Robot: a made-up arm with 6 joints. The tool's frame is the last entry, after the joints.
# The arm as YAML. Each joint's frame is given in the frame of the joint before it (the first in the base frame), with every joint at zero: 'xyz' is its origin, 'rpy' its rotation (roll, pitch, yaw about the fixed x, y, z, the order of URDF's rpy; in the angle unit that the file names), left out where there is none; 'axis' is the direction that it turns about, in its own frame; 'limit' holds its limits. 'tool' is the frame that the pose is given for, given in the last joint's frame.
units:
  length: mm
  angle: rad
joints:
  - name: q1
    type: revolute
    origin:
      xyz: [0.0, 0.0, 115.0]
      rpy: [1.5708, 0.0, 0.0]
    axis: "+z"
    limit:
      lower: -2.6
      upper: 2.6
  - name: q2
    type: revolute
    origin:
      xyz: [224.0, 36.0, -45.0]
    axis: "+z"
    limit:
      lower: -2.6
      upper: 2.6
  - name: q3
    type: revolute
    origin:
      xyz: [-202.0, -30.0, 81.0]
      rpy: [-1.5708, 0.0, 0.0]
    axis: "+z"
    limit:
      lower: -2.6
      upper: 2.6
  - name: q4
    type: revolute
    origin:
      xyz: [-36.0, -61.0, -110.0]
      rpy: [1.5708, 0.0, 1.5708]
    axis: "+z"
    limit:
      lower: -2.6
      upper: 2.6
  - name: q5
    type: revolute
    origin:
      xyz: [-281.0, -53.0, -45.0]
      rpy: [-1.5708, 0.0, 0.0]
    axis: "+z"
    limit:
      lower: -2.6
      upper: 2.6
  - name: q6
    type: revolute
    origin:
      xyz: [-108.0, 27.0, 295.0]
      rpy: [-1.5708, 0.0, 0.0]
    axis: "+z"
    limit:
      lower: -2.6
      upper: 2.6
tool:
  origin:
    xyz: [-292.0, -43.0, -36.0]
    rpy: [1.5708, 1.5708, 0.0]
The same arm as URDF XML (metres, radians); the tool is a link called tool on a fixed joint. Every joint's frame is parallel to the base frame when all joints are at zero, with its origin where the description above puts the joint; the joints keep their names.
<robot name="arm">
<joint name="tool_joint" type="fixed"><parent link="link6"/><child link="tool"/><origin xyz="0.036 -0.292 0.043" rpy="0 0 0"/></joint>
<joint name="q6" type="revolute"><parent link="link5"/><child link="link6"/><origin xyz="-0.027 -0.108 0.295" rpy="0 0 0"/><axis xyz="-1 0 0"/><limit lower="-2.6" upper="2.6"/></joint>
<joint name="q5" type="revolute"><parent link="link4"/><child link="link5"/><origin xyz="-0.045 -0.281 -0.053" rpy="0 0 0"/><axis xyz="0 0 1"/><limit lower="-2.6" upper="2.6"/></joint>
<joint name="q4" type="revolute"><parent link="link3"/><child link="link4"/><origin xyz="-0.036 -0.061 -0.11" rpy="0 0 0"/><axis xyz="1 0 0"/><limit lower="-2.6" upper="2.6"/></joint>
<joint name="q3" type="revolute"><parent link="link2"/><child link="link3"/><origin xyz="-0.202 -0.081 -0.03" rpy="0 0 0"/><axis xyz="0 0 1"/><limit lower="-2.6" upper="2.6"/></joint>
<joint name="q2" type="revolute"><parent link="link1"/><child link="link2"/><origin xyz="0.224 0.045 0.036" rpy="0 0 0"/><axis xyz="0 -1 0"/><limit lower="-2.6" upper="2.6"/></joint>
<joint name="q1" type="revolute"><parent link="base"/><child link="link1"/><origin xyz="0 0 0.115" rpy="0 0 0"/><axis xyz="0 -1 0"/><limit lower="-2.6" upper="2.6"/></joint>
<link name="base"/>
<link name="link1"/>
<link name="link2"/>
<link name="link3"/>
<link name="link4"/>
<link name="link5"/>
<link name="link6"/>
<link name="tool"/>
</robot>

